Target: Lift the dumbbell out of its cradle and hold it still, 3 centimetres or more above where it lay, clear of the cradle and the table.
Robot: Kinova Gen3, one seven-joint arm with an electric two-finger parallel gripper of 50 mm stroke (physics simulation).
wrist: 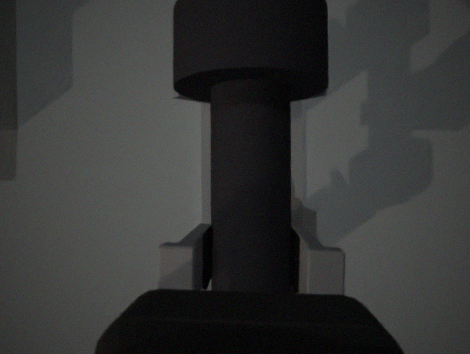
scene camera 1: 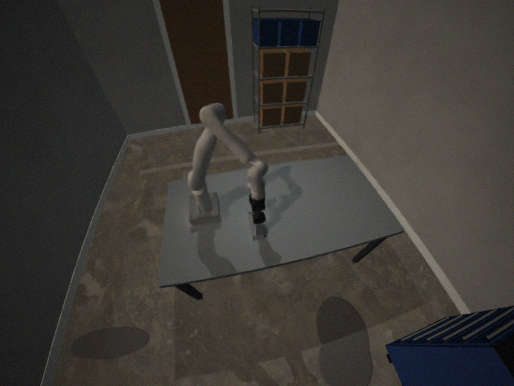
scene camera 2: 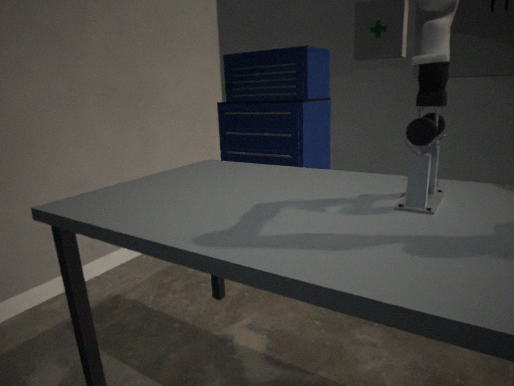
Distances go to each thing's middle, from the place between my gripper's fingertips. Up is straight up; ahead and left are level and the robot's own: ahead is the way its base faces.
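The dark dumbbell (scene camera 2: 420, 132) has my hand 20 mm to the right of it and 10 mm below it. As for the light grey cradle (wrist: 296, 106), that's 110 mm below my hand and 20 mm to the left of it.
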